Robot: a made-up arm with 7 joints. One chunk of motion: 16 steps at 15 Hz.
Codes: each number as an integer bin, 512 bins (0 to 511) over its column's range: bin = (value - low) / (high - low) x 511, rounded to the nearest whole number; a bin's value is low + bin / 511 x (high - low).
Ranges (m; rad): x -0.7..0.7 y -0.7..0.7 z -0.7..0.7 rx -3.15..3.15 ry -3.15..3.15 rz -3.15..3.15
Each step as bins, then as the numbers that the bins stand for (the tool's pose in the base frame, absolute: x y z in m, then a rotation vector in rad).
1 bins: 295 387 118 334 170 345
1 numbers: 0.1082 0.3603 -0.3767 0.9678 -1.0541 1.1034
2 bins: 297 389 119 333 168 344
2 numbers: 0.1137 0.3658 -0.3740 0.9555 -1.0788 1.0911
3 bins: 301 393 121 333 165 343
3 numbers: 0.1247 0.3767 -0.3685 0.9555 -1.1158 1.0788
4 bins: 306 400 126 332 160 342
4 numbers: 0.1384 0.3959 -0.3548 0.9432 -1.1774 1.0664
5 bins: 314 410 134 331 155 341
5 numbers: 0.1603 0.4233 -0.3329 0.9308 -1.2390 1.0541
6 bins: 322 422 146 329 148 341
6 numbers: 0.1822 0.4562 -0.3000 0.9062 -1.3253 1.0541
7 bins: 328 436 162 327 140 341
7 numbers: 0.1986 0.4945 -0.2562 0.8815 -1.4240 1.0541
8 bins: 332 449 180 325 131 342
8 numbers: 0.2096 0.5301 -0.2068 0.8568 -1.5349 1.0664
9 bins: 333 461 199 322 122 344
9 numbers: 0.2123 0.5630 -0.1548 0.8199 -1.6459 1.0911
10 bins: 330 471 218 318 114 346
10 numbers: 0.2041 0.5904 -0.1027 0.7705 -1.7445 1.1158
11 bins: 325 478 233 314 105 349
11 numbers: 0.1904 0.6096 -0.0616 0.7212 -1.8555 1.1527
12 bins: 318 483 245 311 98 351
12 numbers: 0.1712 0.6233 -0.0288 0.6842 -1.9418 1.1774
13 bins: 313 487 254 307 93 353
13 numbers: 0.1575 0.6342 -0.0041 0.6349 -2.0034 1.2021
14 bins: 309 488 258 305 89 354
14 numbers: 0.1466 0.6370 0.0068 0.6103 -2.0527 1.2144
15 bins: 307 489 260 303 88 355
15 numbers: 0.1411 0.6397 0.0123 0.5856 -2.0651 1.2267
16 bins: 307 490 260 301 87 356
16 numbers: 0.1411 0.6425 0.0123 0.5610 -2.0774 1.2390
